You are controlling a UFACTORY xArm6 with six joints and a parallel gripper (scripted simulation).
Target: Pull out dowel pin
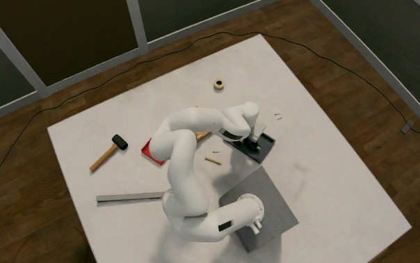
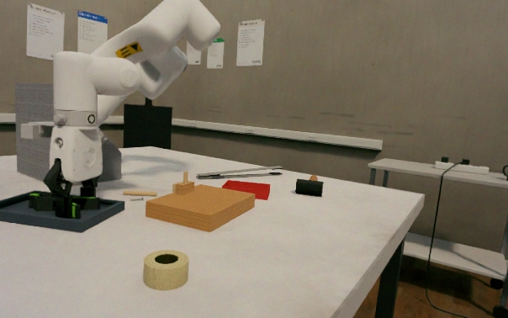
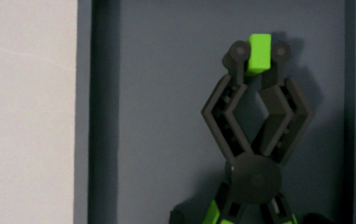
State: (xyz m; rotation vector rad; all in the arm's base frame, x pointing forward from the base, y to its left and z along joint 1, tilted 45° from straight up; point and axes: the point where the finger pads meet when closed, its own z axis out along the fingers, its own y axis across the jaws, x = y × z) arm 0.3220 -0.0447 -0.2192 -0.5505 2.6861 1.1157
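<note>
The dark tray is 30 mm to the right of my hand, 30 mm behind it and 10 mm below it. Round my hand: dowel pin 190 mm to the left, 110 mm ahead, 40 mm above; loose dowel 180 mm to the left, 30 mm behind, 10 mm below; small wooden block 190 mm to the left, 110 mm ahead, 20 mm above.
</note>
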